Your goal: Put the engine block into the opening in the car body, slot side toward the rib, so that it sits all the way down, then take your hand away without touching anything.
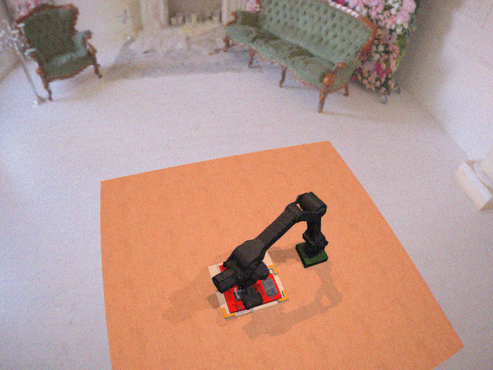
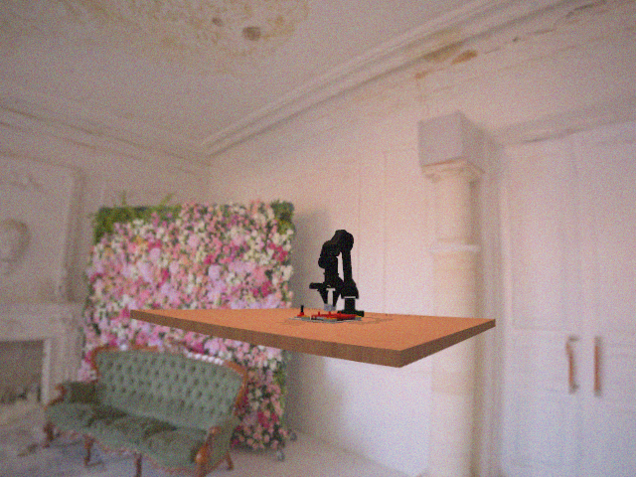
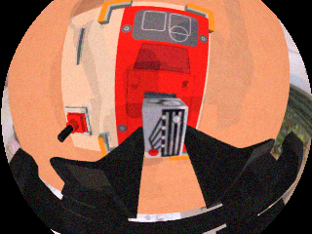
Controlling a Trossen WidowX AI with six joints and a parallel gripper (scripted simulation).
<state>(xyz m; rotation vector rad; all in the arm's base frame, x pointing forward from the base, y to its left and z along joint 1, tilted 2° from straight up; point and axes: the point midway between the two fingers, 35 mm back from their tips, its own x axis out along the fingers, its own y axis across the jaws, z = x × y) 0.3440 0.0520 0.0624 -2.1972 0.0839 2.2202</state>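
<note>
My gripper tip is 10 mm above the engine block.
</note>
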